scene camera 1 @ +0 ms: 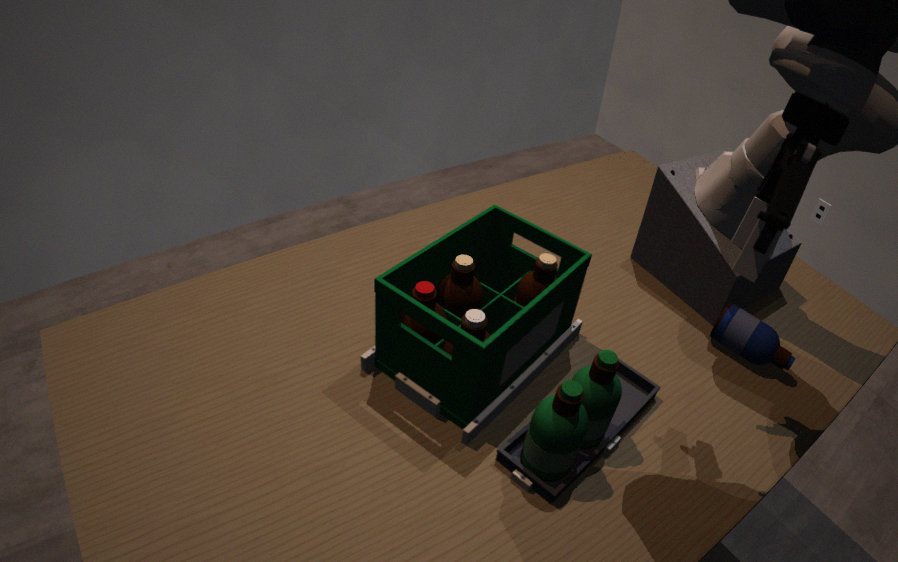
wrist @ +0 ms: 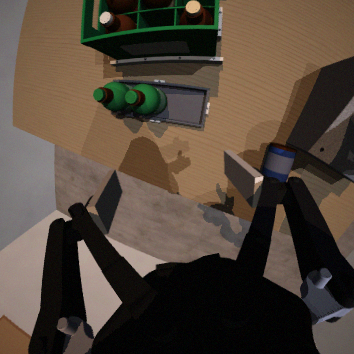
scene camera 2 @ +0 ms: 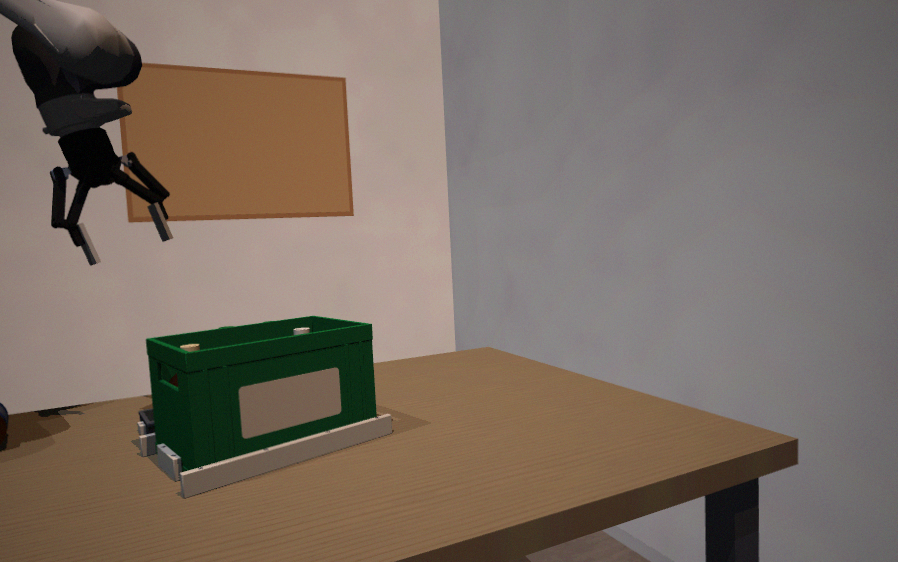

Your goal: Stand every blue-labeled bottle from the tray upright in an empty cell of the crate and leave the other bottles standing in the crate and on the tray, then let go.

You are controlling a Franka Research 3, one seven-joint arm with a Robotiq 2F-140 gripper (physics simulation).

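The blue-labeled bottle [scene camera 1: 745, 334] [wrist: 278, 162] lies on its side on the table, outside the tray; its neck is hidden behind a finger in the wrist view. My gripper [scene camera 1: 766, 239] [scene camera 2: 129, 251] [wrist: 171, 171] is open and empty, high above the table. The tray [scene camera 1: 639, 391] [wrist: 185, 105] holds two upright green bottles [scene camera 1: 556, 430] [wrist: 147, 99] at one end; its other end is bare. The green crate [scene camera 1: 463, 391] [scene camera 2: 211, 410] [wrist: 205, 45] holds several brown bottles, with a red cap [scene camera 1: 424, 291], a white cap [scene camera 1: 474, 319] and tan caps [scene camera 1: 463, 265] [scene camera 1: 546, 265].
The robot's grey pedestal [scene camera 1: 688, 265] [wrist: 325, 110] stands close to the lying bottle's base. Pale rails [scene camera 1: 523, 381] [scene camera 2: 284, 457] [wrist: 165, 60] run along the crate's foot. The table edge lies beyond the bottle's neck.
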